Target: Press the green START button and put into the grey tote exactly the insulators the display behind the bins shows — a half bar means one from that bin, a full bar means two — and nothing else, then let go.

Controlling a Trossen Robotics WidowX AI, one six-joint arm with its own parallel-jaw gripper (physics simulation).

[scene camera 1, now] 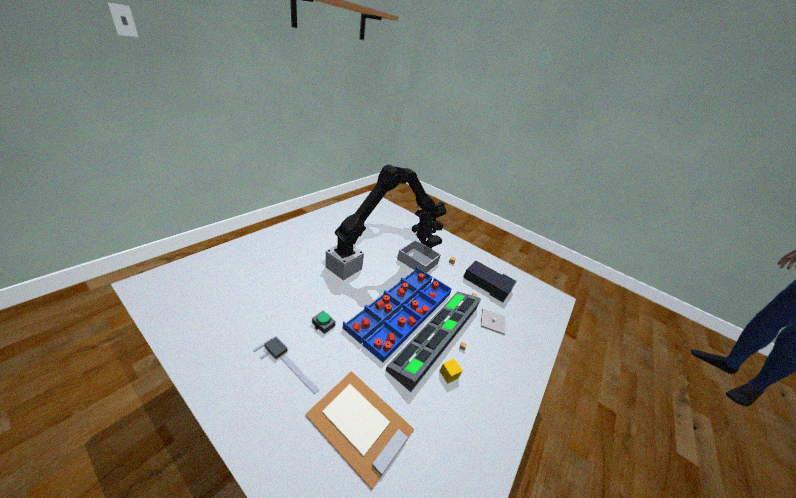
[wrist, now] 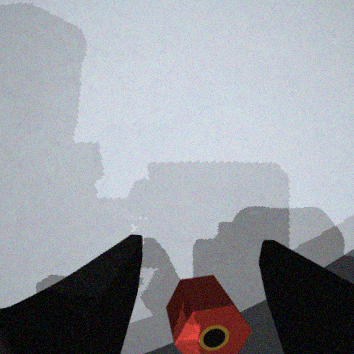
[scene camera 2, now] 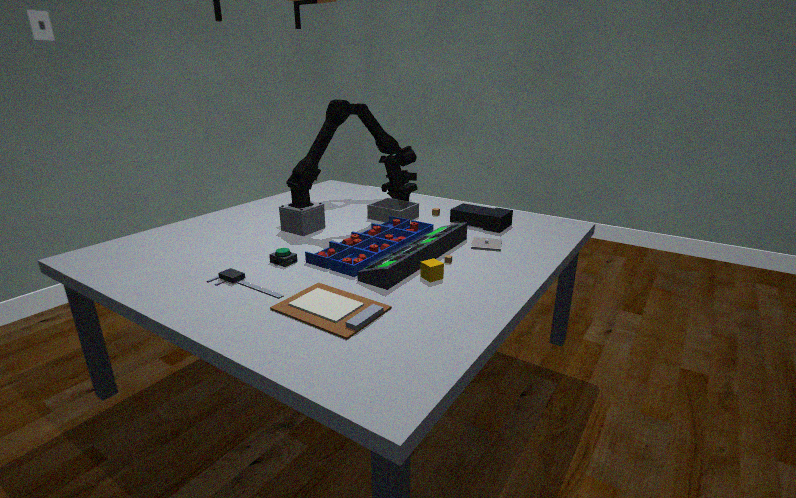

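The green START button [scene camera 1: 323, 317] [scene camera 2: 282, 251] stands left of the blue bins [scene camera 1: 363, 341] [scene camera 2: 329, 264], which hold red insulators. The display [scene camera 1: 400, 377] [scene camera 2: 410, 262] behind them shows three green lit areas; exact bar lengths are hard to read. The grey tote [scene camera 1: 409, 260] [scene camera 2: 392, 213] stands beyond the bins; part of its inside is hidden. My gripper [scene camera 1: 433, 240] [scene camera 2: 400, 197] [wrist: 201, 248] is partly open over the tote's far side. In the wrist view a red insulator [wrist: 200, 315] shows between the spread fingers, touching neither.
A black box [scene camera 1: 489, 280] [scene camera 2: 481, 217] and a small wooden cube [scene camera 1: 452, 260] [scene camera 2: 435, 212] lie right of the tote. A flat white plate [scene camera 1: 493, 321] [scene camera 2: 486, 243] and yellow cube [scene camera 1: 450, 370] [scene camera 2: 432, 269] lie near the display. A clipboard [scene camera 1: 328, 405] and caliper [scene camera 1: 275, 347] lie further forward.
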